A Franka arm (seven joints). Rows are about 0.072 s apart.
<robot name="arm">
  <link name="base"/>
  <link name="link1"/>
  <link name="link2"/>
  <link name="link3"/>
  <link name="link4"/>
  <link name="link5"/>
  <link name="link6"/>
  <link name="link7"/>
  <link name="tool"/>
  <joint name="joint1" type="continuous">
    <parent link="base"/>
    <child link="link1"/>
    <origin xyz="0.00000 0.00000 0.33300"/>
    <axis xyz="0 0 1"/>
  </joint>
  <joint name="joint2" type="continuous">
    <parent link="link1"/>
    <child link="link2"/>
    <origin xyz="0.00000 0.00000 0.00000"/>
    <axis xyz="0 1 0"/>
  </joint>
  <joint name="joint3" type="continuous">
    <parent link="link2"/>
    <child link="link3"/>
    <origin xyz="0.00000 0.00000 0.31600"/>
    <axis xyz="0 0 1"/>
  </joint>
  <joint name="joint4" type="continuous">
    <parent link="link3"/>
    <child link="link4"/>
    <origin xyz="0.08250 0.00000 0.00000"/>
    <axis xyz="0 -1 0"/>
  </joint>
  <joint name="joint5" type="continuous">
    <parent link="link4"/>
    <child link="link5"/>
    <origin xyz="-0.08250 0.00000 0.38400"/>
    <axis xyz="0 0 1"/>
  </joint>
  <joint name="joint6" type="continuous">
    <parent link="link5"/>
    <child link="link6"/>
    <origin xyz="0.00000 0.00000 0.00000"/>
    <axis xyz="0 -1 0"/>
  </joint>
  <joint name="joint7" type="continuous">
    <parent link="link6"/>
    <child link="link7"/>
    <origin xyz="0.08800 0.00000 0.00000"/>
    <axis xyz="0 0 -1"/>
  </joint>
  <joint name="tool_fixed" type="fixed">
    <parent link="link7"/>
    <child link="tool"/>
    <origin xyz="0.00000 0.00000 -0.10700" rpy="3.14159 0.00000 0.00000"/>
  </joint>
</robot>
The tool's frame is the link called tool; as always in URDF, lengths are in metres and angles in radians. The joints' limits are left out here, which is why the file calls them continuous.
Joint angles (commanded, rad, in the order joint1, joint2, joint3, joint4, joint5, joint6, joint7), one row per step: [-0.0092 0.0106 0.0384 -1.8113 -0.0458 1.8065 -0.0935]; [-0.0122 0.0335 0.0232 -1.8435 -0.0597 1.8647 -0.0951]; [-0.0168 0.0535 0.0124 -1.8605 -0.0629 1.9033 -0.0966]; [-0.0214 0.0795 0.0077 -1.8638 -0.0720 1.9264 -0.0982]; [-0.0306 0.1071 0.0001 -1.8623 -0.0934 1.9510 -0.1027]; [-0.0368 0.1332 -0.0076 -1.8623 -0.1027 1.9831 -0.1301]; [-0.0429 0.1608 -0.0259 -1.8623 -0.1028 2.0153 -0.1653]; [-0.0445 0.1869 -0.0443 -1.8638 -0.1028 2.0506 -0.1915]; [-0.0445 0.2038 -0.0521 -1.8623 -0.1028 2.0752 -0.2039]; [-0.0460 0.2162 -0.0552 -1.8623 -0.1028 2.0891 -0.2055]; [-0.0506 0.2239 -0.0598 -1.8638 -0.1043 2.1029 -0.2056]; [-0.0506 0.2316 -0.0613 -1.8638 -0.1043 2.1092 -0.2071]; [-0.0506 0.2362 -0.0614 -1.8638 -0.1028 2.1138 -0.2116]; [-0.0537 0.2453 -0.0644 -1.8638 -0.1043 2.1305 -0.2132]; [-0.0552 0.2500 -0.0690 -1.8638 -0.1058 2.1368 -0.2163]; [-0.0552 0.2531 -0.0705 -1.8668 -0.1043 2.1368 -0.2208]
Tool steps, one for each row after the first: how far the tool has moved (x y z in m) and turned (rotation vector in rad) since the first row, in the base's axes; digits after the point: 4 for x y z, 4 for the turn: [0.0062 -0.0110 -0.0233 -0.0121 -0.0032 -0.0098]; [0.0110 -0.0198 -0.0395 -0.0144 -0.0046 -0.0205]; [0.0166 -0.0257 -0.0541 -0.0225 0.0018 -0.0235]; [0.0229 -0.0367 -0.0673 -0.0420 0.0039 -0.0258]; [0.0290 -0.0452 -0.0799 -0.0501 0.0004 -0.0059]; [0.0344 -0.0593 -0.0936 -0.0517 -0.0010 0.0081]; [0.0393 -0.0708 -0.1069 -0.0545 -0.0061 0.0177]; [0.0431 -0.0753 -0.1143 -0.0565 -0.0140 0.0247]; [0.0453 -0.0780 -0.1206 -0.0572 -0.0152 0.0231]; [0.0463 -0.0835 -0.1247 -0.0598 -0.0193 0.0161]; [0.0474 -0.0843 -0.1289 -0.0601 -0.0177 0.0169]; [0.0481 -0.0843 -0.1313 -0.0589 -0.0175 0.0210]; [0.0500 -0.0880 -0.1354 -0.0615 -0.0246 0.0189]; [0.0504 -0.0917 -0.1377 -0.0641 -0.0255 0.0174]; [0.0498 -0.0924 -0.1410 -0.0627 -0.0192 0.0198]
